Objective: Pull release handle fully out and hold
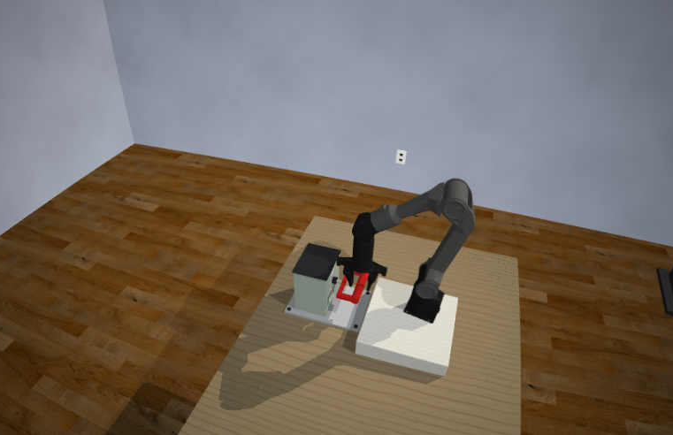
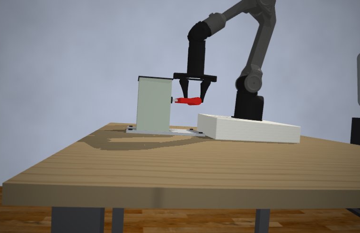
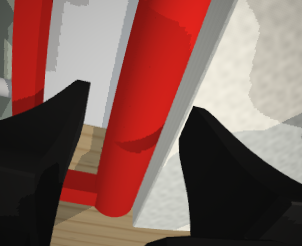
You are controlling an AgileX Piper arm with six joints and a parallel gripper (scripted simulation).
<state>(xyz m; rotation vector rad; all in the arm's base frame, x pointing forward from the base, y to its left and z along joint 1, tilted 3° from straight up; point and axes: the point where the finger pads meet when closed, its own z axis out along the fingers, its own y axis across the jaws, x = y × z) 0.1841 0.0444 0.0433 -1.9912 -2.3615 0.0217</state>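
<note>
Right now the grey baseplate is 9 cm ahead of my hand, 2 cm to the left of it and 10 cm below it.
</note>
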